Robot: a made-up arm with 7 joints. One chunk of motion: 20 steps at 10 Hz.
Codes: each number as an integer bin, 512 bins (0 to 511) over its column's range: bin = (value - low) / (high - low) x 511, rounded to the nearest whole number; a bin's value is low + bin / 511 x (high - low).
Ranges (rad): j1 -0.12..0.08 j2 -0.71..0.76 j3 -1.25..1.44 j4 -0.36..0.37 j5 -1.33..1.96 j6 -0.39..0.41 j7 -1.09..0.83
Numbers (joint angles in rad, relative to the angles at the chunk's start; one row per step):
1: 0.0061 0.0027 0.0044 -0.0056 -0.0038 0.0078 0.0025
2: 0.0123 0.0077 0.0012 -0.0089 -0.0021 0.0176 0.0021
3: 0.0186 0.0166 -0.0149 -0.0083 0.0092 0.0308 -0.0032
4: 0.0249 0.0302 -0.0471 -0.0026 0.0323 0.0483 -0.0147
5: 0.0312 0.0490 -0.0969 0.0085 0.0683 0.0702 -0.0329
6: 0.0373 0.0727 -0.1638 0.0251 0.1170 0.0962 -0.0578
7: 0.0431 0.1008 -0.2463 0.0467 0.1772 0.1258 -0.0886
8: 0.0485 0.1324 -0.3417 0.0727 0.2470 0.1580 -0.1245
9: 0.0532 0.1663 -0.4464 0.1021 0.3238 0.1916 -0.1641
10: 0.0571 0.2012 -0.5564 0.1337 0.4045 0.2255 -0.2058
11: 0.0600 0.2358 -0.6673 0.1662 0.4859 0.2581 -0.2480
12: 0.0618 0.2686 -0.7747 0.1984 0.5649 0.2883 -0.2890
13: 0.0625 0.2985 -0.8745 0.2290 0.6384 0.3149 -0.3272
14: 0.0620 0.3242 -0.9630 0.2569 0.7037 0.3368 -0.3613
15: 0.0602 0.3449 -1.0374 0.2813 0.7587 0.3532 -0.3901
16: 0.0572 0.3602 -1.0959 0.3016 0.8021 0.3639 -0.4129
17: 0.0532 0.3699 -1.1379 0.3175 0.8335 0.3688 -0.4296
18: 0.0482 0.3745 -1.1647 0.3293 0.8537 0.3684 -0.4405
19: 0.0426 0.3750 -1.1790 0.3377 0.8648 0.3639 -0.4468
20: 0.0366 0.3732 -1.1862 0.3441 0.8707 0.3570 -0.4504
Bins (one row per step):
1: 322 248 238 248 206 254 291
2: 338 249 238 246 206 260 291
3: 354 253 235 246 208 269 289
4: 370 257 229 250 212 280 286
5: 386 264 219 258 217 294 281
6: 402 272 206 270 225 311 275
7: 417 282 191 285 234 329 267
8: 431 293 173 303 245 350 257
9: 443 305 153 323 257 371 246
10: 452 317 132 346 269 393 235
11: 460 329 111 368 282 414 224
12: 464 340 90 391 294 433 213
13: 466 351 71 412 306 450 203
14: 465 360 55 432 316 464 194
15: 460 367 40 449 324 475 186
16: 453 372 29 463 331 482 180
17: 443 375 21 474 336 485 176
18: 430 377 16 483 339 484 173
19: 415 377 13 488 341 482 171
20: 400 377 12 493 342 477 170

